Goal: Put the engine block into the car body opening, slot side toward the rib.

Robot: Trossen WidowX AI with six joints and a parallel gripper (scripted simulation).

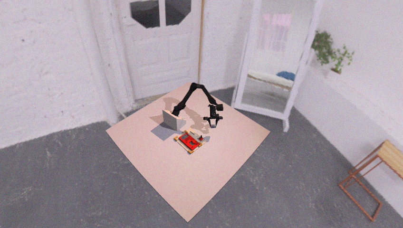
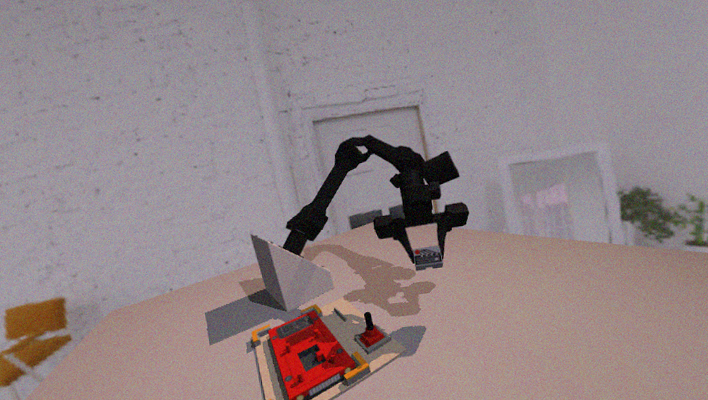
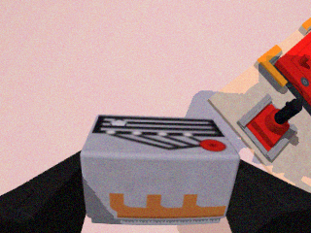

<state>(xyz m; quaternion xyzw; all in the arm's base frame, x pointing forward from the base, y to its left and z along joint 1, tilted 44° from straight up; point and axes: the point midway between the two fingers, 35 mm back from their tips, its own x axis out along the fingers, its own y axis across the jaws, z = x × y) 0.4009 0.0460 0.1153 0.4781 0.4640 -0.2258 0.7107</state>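
The black peg is 5 cm behind my gripper tip, 12 cm to the right of it and 9 cm below it. Also, from my gripper tip: engine block: right at my gripper tip.
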